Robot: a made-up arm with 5 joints. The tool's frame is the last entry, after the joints. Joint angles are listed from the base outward.
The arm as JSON. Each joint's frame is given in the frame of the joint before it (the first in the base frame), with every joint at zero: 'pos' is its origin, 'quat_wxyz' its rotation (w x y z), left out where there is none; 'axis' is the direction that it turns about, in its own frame. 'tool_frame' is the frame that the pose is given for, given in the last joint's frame.
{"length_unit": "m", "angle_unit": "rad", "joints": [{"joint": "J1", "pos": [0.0, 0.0, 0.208], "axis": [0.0, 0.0, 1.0]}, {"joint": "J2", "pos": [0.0, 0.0, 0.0], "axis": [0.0, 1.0, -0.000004]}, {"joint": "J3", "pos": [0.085, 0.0, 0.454], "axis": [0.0, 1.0, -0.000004]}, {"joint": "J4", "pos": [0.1, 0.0, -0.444], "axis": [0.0, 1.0, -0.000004]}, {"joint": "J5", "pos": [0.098, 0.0, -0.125], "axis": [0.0, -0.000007, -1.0]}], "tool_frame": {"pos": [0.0, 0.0, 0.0], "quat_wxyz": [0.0, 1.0, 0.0, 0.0]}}
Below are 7 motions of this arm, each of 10 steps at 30 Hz.
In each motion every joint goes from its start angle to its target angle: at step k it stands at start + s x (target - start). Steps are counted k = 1, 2, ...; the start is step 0. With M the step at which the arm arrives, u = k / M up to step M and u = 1 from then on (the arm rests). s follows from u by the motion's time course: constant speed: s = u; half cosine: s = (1 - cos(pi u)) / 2; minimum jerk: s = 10 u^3 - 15 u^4 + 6 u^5.
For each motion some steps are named. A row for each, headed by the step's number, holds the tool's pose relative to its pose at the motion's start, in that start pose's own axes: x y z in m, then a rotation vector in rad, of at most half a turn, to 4 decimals.
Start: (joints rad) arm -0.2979 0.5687 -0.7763 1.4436 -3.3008
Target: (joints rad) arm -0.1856 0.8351 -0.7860 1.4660 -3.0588
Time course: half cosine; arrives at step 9
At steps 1, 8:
1: -0.0027 0.0010 0.0026 0.0019 0.0088 0.0062
8: -0.0758 0.0269 0.0955 0.0958 0.2752 0.2114

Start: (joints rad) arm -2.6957 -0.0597 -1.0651 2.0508 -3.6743
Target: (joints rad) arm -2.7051 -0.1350 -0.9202 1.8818 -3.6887
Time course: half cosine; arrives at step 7
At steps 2, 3, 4, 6, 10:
2: -0.0010 -0.0015 0.0075 0.0083 -0.0168 -0.0016
3: -0.0020 -0.0031 0.0155 0.0172 -0.0347 -0.0033
4: -0.0031 -0.0048 0.0245 0.0272 -0.0545 -0.0052
6: -0.0048 -0.0073 0.0384 0.0426 -0.0846 -0.0080
10: -0.0050 -0.0077 0.0404 0.0449 -0.0890 -0.0084

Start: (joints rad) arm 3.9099 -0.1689 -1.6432 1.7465 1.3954
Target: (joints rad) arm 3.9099 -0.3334 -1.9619 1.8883 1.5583
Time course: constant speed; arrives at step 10
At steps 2, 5, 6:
2: -0.0045 0.0254 -0.0476 0.0674 0.0108 0.0326
5: -0.0126 0.0713 -0.1153 0.1692 0.0229 0.0813
6: -0.0157 0.0886 -0.1367 0.2033 0.0259 0.0974

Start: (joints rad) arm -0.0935 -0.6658 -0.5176 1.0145 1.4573
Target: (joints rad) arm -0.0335 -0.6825 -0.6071 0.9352 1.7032
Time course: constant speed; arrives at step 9
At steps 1, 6, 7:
1: -0.0020 -0.0037 -0.0069 0.0206 0.0009 0.0208
6: -0.0123 -0.0205 -0.0423 0.1240 -0.0053 0.1248
7: -0.0145 -0.0235 -0.0496 0.1445 -0.0086 0.1456

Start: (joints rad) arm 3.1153 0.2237 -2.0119 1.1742 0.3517
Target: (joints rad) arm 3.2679 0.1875 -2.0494 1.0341 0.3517
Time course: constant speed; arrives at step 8
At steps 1, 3, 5, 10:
1: -0.0023 -0.0143 -0.0087 0.0197 0.0212 -0.0154
3: -0.0076 -0.0423 -0.0267 0.0603 0.0632 -0.0454
5: -0.0140 -0.0693 -0.0457 0.1024 0.1047 -0.0742
10: -0.0256 -0.1077 -0.0758 0.1682 0.1656 -0.1149

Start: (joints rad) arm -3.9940 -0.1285 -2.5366 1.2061 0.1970
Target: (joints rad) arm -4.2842 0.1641 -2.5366 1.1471 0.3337
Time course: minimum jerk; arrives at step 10
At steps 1, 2, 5, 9, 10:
1: -0.0002 0.0007 0.0025 -0.0028 -0.0015 0.0014
2: -0.0015 0.0053 0.0167 -0.0191 -0.0099 0.0099
5: -0.0189 0.0649 0.1387 -0.1660 -0.0807 0.0927
9: -0.0514 0.1676 0.2561 -0.3318 -0.1487 0.1991
10: -0.0521 0.1696 0.2579 -0.3347 -0.1498 0.2011

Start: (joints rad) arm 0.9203 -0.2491 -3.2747 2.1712 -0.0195
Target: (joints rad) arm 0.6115 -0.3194 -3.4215 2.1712 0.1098
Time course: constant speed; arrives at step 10
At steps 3, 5, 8, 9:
3: -0.0167 -0.0173 -0.0347 -0.0911 0.0651 0.0559
5: -0.0286 -0.0326 -0.0561 -0.1510 0.1103 0.0897
8: -0.0473 -0.0609 -0.0848 -0.2397 0.1807 0.1351
9: -0.0537 -0.0717 -0.0934 -0.2689 0.2049 0.1487

